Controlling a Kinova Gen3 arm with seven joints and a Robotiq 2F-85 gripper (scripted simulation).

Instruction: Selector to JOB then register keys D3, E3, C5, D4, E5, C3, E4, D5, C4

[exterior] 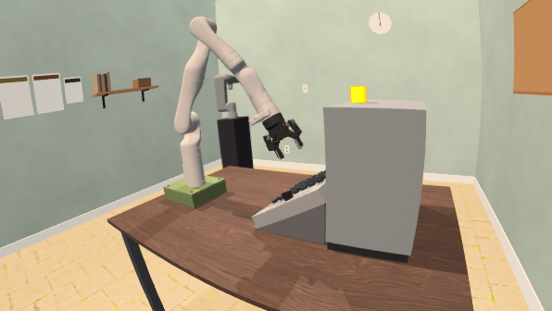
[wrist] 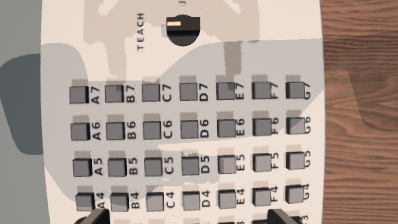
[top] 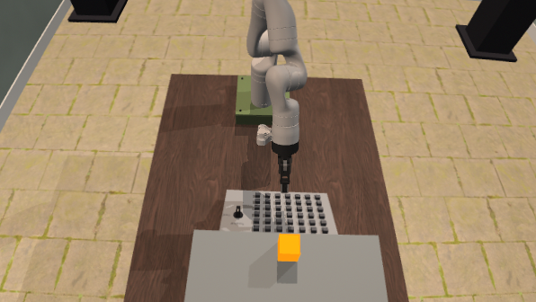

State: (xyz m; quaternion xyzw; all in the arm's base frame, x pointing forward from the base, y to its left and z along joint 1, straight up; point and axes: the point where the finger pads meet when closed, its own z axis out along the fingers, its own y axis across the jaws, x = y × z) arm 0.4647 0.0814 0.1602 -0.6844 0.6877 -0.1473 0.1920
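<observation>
The D4 key is 110 mm below my hand, 60 mm ahead of it and 30 mm to the left of it. The rest, counted from my hand: C5 key 100 mm below, 90 mm ahead, 10 mm to the right; then C4 key 100 mm below, 90 mm ahead, 30 mm to the left; then D5 key 110 mm below, 60 mm ahead, 10 mm to the right.
</observation>
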